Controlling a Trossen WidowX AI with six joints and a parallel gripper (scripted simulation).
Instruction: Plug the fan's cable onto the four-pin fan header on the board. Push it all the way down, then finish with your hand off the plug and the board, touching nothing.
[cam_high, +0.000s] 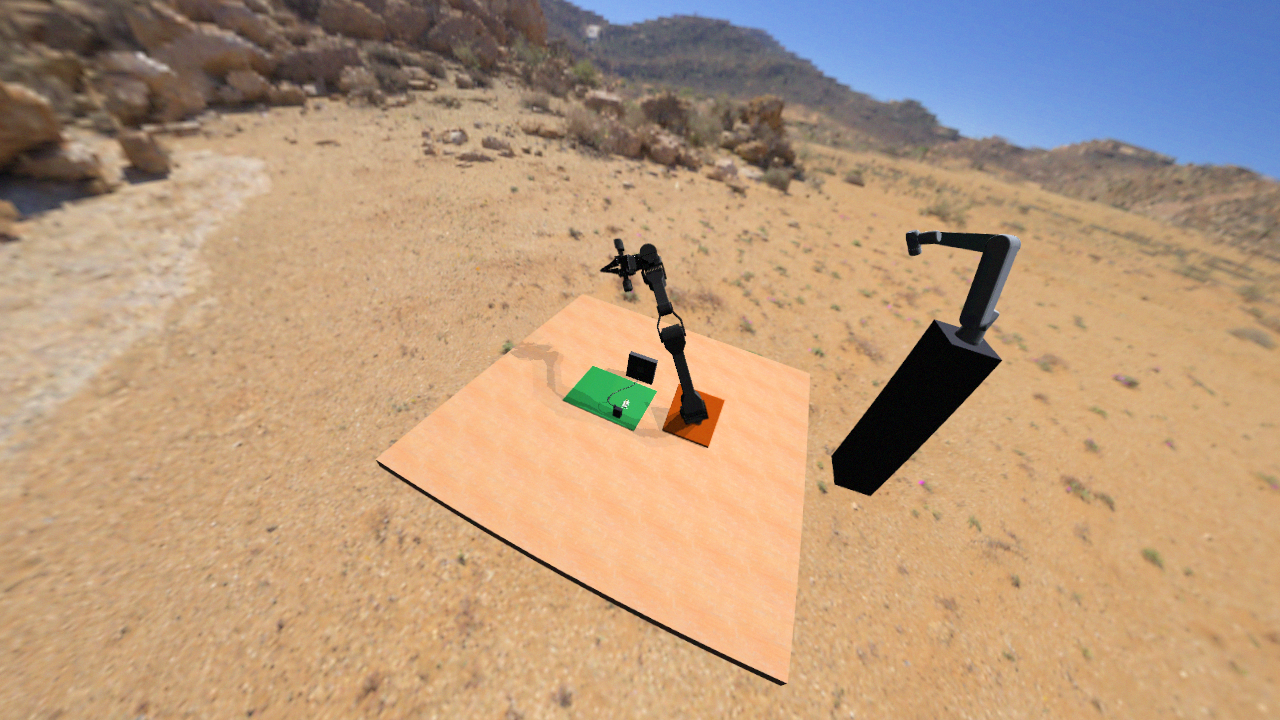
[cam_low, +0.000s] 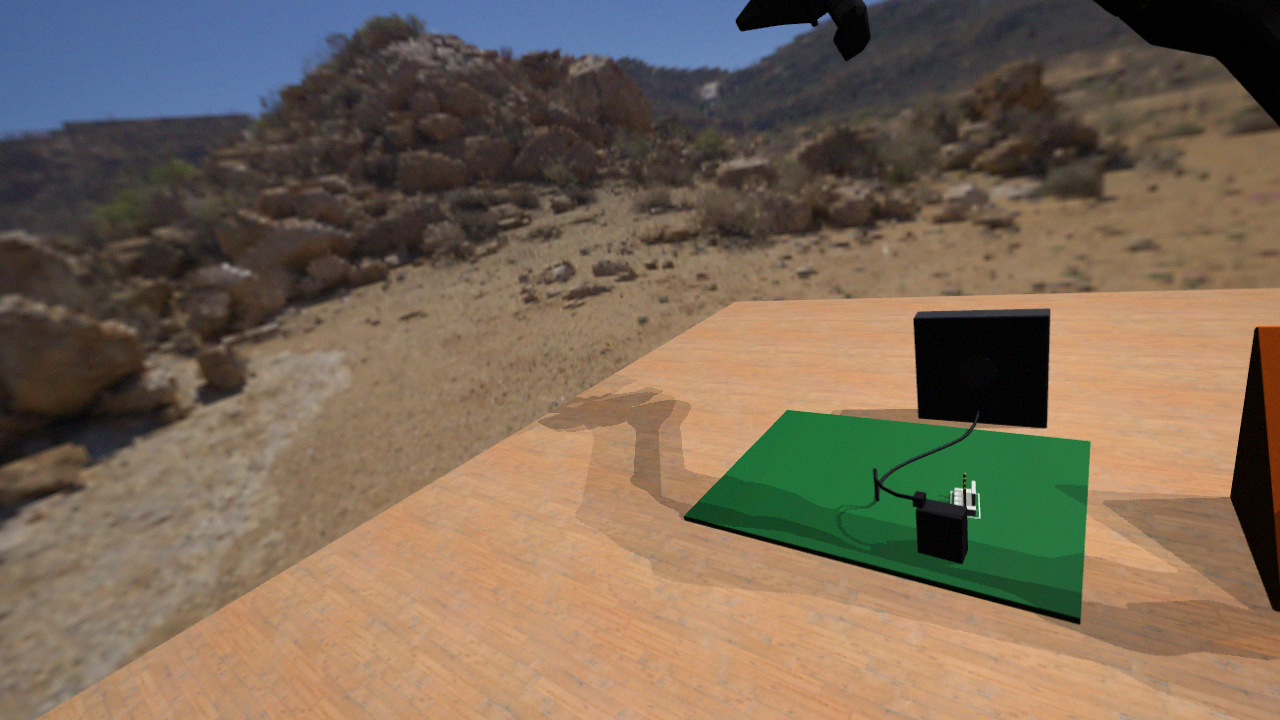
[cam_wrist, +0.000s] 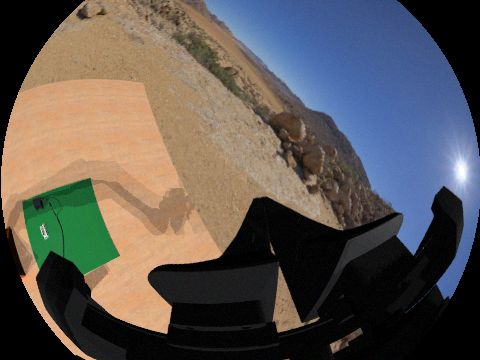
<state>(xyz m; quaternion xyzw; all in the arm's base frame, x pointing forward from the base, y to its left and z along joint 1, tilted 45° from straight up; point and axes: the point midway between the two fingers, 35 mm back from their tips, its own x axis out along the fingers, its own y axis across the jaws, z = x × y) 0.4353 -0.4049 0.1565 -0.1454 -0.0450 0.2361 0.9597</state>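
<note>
The black plug lies 42 cm below my gripper tip, 23 cm to the left of it and 21 cm behind it. From my gripper tip the other things lie so: black square fan 39 cm below, 21 cm behind; then green board 46 cm below, 15 cm behind, 14 cm to the left; then white four-pin header 45 cm below, 21 cm behind, 17 cm to the left.
</note>
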